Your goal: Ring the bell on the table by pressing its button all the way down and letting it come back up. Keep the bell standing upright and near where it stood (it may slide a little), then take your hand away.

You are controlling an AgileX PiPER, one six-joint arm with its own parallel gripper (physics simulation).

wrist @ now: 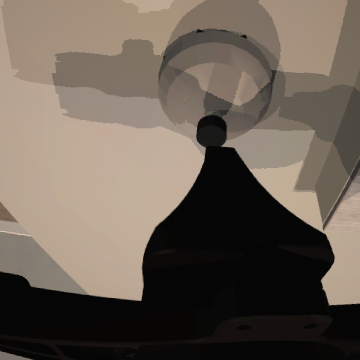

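Observation:
The bell (187, 92) stands upright in the upper middle of the wrist view, with a shiny, rounded silver-grey dome. Its black round button (211, 132) sticks up from the dome toward the camera. My gripper (217, 163) is dark and shut, with its fingers together and nothing held. Its narrow tip shows right at the lower edge of the button, which is in view above the tip. Whether the tip touches the button or hovers above it cannot be told. The dome's lower edge and the button's near side are partly hidden.
The beige table top (100, 175) lies under the bell, with broad shadows of the arm across it. A table edge runs at the right, with a pale surface beyond it. A grey area and a brown strip show at the lower left.

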